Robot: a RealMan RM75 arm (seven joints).
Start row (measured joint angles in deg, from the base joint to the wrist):
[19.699, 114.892, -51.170, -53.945, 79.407, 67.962, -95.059]
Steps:
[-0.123, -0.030, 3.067, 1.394, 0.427, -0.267, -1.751]
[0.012, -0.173, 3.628, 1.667, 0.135, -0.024, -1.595]
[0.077, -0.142, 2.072, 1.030, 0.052, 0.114, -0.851]
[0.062, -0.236, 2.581, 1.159, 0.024, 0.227, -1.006]
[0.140, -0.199, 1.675, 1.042, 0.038, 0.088, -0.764]
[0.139, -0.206, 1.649, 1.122, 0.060, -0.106, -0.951]
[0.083, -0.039, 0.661, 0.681, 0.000, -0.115, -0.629]
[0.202, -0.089, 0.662, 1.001, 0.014, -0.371, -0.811]
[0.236, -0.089, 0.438, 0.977, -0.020, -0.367, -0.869]
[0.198, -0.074, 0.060, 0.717, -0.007, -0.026, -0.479]
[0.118, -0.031, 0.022, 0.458, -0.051, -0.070, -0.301]
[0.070, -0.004, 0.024, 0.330, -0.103, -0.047, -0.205]
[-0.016, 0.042, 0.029, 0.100, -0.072, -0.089, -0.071]
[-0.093, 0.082, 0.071, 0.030, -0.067, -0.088, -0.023]
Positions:
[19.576, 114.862, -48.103, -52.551, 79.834, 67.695, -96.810]
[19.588, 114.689, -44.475, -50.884, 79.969, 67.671, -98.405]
[19.665, 114.547, -42.403, -49.854, 80.021, 67.785, -99.256]
[19.727, 114.311, -39.822, -48.695, 80.045, 68.012, -100.262]
[19.867, 114.112, -38.147, -47.653, 80.083, 68.100, -101.026]
[20.006, 113.906, -36.498, -46.531, 80.143, 67.994, -101.977]
[20.089, 113.867, -35.837, -45.850, 80.143, 67.879, -102.606]
[20.291, 113.778, -35.175, -44.849, 80.157, 67.508, -103.417]
[20.527, 113.689, -34.737, -43.872, 80.137, 67.141, -104.286]
[20.725, 113.615, -34.677, -43.155, 80.130, 67.115, -104.765]
[20.843, 113.584, -34.655, -42.697, 80.079, 67.045, -105.066]
[20.913, 113.580, -34.631, -42.367, 79.976, 66.998, -105.271]
[20.897, 113.622, -34.602, -42.267, 79.904, 66.909, -105.342]
[20.804, 113.704, -34.531, -42.237, 79.837, 66.821, -105.365]

